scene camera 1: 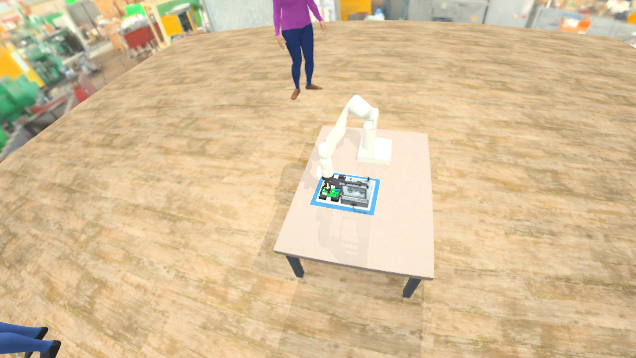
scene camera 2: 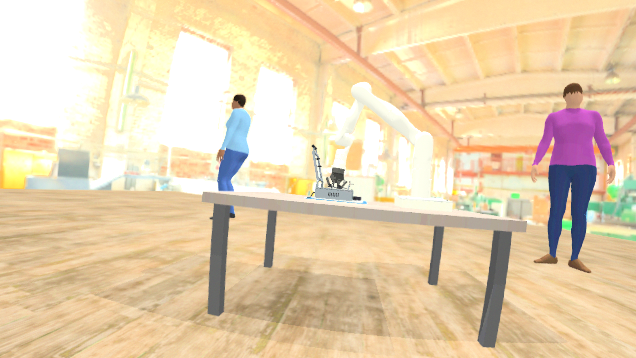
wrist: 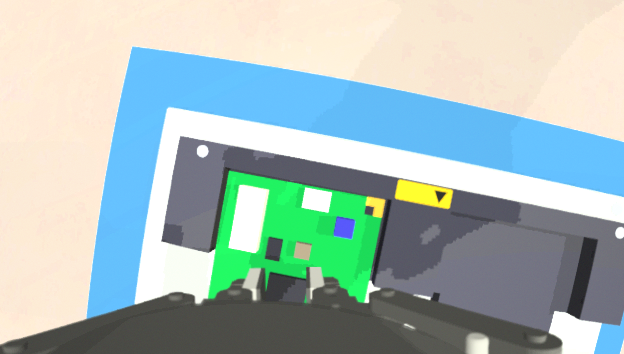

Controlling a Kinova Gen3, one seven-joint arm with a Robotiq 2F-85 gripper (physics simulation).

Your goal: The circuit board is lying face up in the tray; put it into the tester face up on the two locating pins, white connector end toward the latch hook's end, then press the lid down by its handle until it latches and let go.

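Frame: origin at the arm's base, x ahead, y left, z up, level; metres.
Where they show: gripper, fingertip midpoint: [scene camera 1: 329, 192] [wrist: 286, 288]; arm's base at its link origin: [scene camera 1: 368, 146] [scene camera 2: 419, 197].
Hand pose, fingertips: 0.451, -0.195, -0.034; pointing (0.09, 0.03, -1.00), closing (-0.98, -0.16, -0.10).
Things, the pixels of their top centre, and the offset from my fingertips, as dx, dy, dz. "spot": a spot on its surface instead. Level surfaces: height alone.
- green circuit board at its top centre: [wrist: 282, 308] [scene camera 1: 330, 191] +0.000, +0.007, +0.007
- dark grey tray at a spot on its surface: [wrist: 190, 178] spot: +0.049, -0.044, +0.007
- blue mat at its surface level: dz -0.019
- yellow label at its top centre: [wrist: 424, 194] -0.053, -0.052, +0.007
The green circuit board [wrist: 289, 228] [scene camera 1: 333, 193] lies face up in the dark grey tray [wrist: 190, 178], its white connector [wrist: 248, 218] at the left in the wrist view. My gripper [wrist: 286, 288] [scene camera 1: 329, 187] [scene camera 2: 336, 180] is down on the board, with its fingers shut on the dark raised block at the board's near edge. The grey tester [scene camera 1: 355, 191] [wrist: 457, 258] stands right of the tray on the same base. Its lid [scene camera 2: 316, 163] stands open, nearly upright. The locating pins and the latch hook are too small to make out.
Tray and tester sit on a white base on a blue mat [wrist: 266, 95] [scene camera 1: 374, 200] on the table [scene camera 1: 387, 239] [scene camera 2: 348, 212]. A yellow label [wrist: 422, 193] marks the tester's edge. The arm's base [scene camera 1: 374, 150] is behind. Two people [scene camera 1: 297, 42] [scene camera 2: 233, 146] stand beyond the table.
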